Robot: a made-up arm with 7 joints. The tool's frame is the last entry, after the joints. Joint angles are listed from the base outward. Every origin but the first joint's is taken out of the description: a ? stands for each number. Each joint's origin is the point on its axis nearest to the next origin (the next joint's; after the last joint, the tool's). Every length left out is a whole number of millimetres.
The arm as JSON. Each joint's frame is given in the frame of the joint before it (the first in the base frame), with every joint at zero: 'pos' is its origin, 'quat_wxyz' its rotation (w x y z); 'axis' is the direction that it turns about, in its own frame. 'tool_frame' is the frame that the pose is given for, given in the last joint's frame.
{
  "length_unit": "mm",
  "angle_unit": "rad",
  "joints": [
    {
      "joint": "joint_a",
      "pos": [
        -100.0,
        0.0,
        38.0
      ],
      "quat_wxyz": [
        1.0,
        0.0,
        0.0,
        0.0
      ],
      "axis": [
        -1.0,
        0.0,
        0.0
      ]
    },
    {
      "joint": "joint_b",
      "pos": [
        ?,
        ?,
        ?
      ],
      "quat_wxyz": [
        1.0,
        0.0,
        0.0,
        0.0
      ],
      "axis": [
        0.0,
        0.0,
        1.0
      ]
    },
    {
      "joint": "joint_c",
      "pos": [
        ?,
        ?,
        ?
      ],
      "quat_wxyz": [
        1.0,
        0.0,
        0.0,
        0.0
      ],
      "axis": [
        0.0,
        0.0,
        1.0
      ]
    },
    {
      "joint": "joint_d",
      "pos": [
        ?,
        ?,
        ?
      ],
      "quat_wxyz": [
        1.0,
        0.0,
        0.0,
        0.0
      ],
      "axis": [
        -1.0,
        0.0,
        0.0
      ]
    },
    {
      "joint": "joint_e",
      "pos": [
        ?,
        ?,
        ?
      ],
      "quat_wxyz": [
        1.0,
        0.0,
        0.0,
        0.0
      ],
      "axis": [
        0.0,
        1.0,
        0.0
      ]
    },
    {
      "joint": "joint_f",
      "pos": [
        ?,
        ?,
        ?
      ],
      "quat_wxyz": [
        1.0,
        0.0,
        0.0,
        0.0
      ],
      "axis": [
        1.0,
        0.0,
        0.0
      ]
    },
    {
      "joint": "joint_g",
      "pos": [
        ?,
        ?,
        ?
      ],
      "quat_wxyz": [
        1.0,
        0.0,
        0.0,
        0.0
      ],
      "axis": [
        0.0,
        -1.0,
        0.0
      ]
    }
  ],
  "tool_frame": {
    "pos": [
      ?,
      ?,
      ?
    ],
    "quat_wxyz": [
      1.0,
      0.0,
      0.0,
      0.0
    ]
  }
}
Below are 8 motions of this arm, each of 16 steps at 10 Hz.
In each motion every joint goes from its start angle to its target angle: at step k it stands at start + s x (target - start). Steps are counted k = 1, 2, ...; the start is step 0. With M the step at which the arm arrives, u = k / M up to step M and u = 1 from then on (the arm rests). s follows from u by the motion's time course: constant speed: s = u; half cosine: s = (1 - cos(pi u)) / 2; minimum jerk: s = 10 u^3 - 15 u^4 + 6 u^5.
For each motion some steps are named. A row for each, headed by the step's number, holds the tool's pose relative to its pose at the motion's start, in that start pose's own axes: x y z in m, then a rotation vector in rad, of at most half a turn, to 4 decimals.
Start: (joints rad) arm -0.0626 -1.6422 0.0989 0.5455 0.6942 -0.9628 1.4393
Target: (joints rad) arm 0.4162 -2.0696 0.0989 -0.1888 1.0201 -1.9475 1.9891
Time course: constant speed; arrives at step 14
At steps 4, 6, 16:
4: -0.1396 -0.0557 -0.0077 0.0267 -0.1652 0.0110
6: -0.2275 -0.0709 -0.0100 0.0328 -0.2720 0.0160
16: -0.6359 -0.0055 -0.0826 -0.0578 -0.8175 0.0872

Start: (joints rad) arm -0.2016 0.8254 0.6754 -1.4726 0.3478 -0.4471 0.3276
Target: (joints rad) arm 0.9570 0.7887 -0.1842 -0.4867 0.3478 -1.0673 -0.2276
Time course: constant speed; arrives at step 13
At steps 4, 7, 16:
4: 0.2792 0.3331 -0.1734 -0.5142 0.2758 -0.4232
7: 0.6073 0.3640 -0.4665 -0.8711 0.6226 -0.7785
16: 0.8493 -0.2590 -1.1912 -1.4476 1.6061 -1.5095

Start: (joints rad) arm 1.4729 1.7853 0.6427 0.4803 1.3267 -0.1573 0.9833
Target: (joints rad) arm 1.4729 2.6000 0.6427 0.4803 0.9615 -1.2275 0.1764
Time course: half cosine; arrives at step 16
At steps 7, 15, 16:
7: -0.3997 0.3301 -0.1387 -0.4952 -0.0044 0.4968
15: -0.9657 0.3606 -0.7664 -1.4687 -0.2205 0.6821
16: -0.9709 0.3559 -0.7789 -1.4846 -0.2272 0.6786

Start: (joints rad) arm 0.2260 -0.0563 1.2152 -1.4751 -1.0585 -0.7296 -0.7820
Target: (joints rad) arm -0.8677 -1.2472 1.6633 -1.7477 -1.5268 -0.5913 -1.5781
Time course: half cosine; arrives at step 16
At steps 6, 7, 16:
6: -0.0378 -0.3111 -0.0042 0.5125 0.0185 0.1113
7: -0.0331 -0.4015 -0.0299 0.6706 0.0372 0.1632
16: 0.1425 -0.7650 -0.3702 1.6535 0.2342 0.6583

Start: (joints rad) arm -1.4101 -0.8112 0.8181 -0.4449 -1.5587 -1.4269 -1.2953
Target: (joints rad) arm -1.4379 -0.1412 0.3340 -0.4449 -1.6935 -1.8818 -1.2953
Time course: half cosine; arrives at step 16
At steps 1, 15, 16:
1: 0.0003 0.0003 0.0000 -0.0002 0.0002 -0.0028
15: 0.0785 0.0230 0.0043 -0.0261 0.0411 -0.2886
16: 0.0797 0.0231 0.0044 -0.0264 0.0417 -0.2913

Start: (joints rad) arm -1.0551 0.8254 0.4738 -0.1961 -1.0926 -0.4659 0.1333
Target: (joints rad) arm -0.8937 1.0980 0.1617 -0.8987 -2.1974 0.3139 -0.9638
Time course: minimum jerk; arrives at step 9
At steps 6, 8, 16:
6: -0.1846 -0.3174 -0.1819 0.6646 0.1471 -0.4659
8: -0.2508 -0.3118 -0.2634 0.7457 0.1196 -0.4602
16: -0.2541 -0.3106 -0.2682 0.7485 0.1179 -0.4587

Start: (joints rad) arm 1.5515 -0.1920 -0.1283 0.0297 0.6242 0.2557 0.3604
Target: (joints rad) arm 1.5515 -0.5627 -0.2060 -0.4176 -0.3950 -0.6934 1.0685
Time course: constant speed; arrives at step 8
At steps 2, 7, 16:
2: -0.2245 0.0004 -0.0629 -0.0803 -0.4377 0.0276
7: -0.4147 0.1337 -0.5627 -0.5563 -1.4671 -0.1947
16: -0.3555 0.1672 -0.6687 -0.7172 -1.6246 -0.2787

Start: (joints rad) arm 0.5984 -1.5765 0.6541 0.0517 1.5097 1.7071 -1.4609
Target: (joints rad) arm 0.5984 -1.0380 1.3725 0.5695 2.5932 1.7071 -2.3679
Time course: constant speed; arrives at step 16
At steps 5, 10, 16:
5: 0.2175 -0.0734 -0.0018 0.2627 0.0408 -0.3624
10: 0.3358 -0.2371 -0.0099 0.4982 -0.0310 -0.5763
16: 0.3498 -0.4486 -0.0103 0.6450 -0.1875 -0.6520

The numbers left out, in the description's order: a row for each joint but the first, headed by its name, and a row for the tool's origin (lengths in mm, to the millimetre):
joint_b: 0.0 7.0 93.0
joint_c: -70.0 93.0 0.0
joint_d: 129.0 104.0 0.0
joint_e: 0.0 19.0 272.0
joint_f: -140.0 0.0 80.0
joint_g: 0.0 186.0 295.0
tool: -37.0 0.0 341.0

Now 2 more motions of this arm.
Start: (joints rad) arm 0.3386 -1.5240 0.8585 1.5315 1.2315 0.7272 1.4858
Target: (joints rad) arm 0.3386 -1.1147 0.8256 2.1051 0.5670 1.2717 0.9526
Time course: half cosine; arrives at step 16
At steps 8, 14, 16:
8: -0.3488 -0.1576 0.1871 0.2464 -0.2709 -0.0896
14: -0.6911 -0.3674 0.1782 0.5575 -0.4562 -0.0018
16: -0.7160 -0.3858 0.1696 0.5830 -0.4683 0.0140

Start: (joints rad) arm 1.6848 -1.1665 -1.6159 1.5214 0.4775 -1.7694 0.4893
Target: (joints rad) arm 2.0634 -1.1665 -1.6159 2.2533 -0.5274 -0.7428 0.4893
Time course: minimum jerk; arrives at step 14
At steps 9, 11, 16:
9: 0.1498 -0.0391 0.1126 0.0552 -0.0106 -0.8728
11: 0.1205 -0.0026 0.1357 0.0466 -0.1241 -1.0389
16: 0.1043 0.0185 0.1424 0.0429 -0.1795 -1.0962

